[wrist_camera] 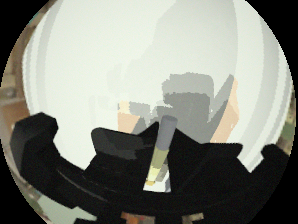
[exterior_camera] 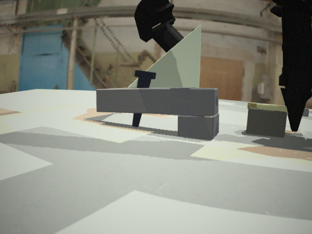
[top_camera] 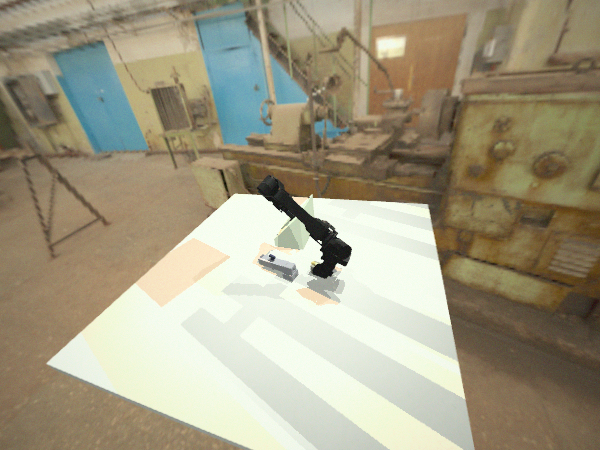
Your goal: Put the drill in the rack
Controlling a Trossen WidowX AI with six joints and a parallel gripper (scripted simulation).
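Now: gripper tip 10 mm past the drill, 40 mm to the left of it and 30 mm below it. Round my gripper tip: grey housing bar: 20 mm ahead, 230 mm to the right, 20 mm above; key: 10 mm ahead, 260 mm to the right, 40 mm above; grey-brown block: 10 mm behind, 50 mm to the right, 10 mm above.
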